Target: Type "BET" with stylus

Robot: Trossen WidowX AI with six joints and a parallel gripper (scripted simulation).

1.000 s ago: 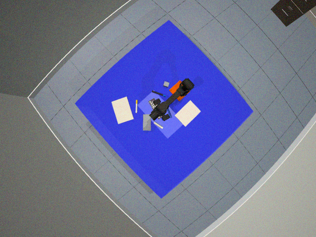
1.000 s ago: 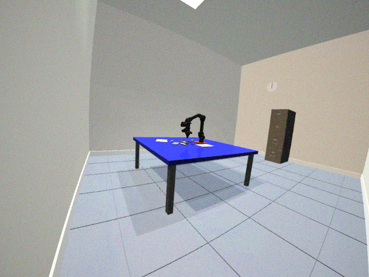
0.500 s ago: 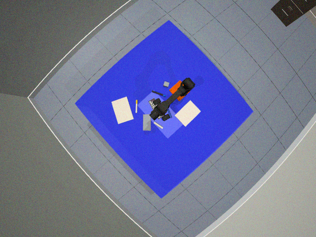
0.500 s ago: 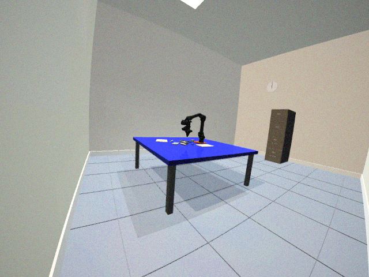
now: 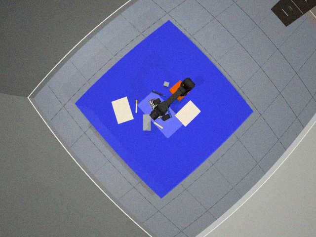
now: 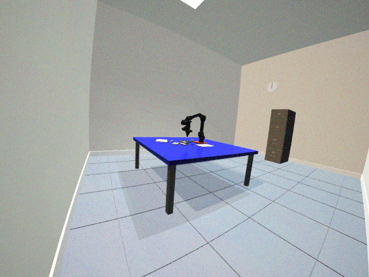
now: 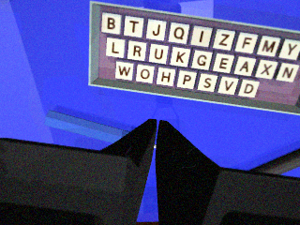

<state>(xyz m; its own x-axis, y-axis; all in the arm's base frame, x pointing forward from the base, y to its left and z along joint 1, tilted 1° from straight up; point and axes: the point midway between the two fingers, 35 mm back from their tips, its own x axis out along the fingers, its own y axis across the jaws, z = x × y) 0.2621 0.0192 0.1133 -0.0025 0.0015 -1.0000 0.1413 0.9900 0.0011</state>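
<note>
My gripper tip is now 6 cm past the blue stylus, 4 cm to the right of it and 9 cm above it. Also, from my gripper tip: white stick: 10 cm ahead, 9 cm to the left, 9 cm below; then thin grey tip: 7 cm behind, 1 cm to the left, 9 cm below; then T key: 5 cm ahead, 2 cm to the left, 8 cm below.
</note>
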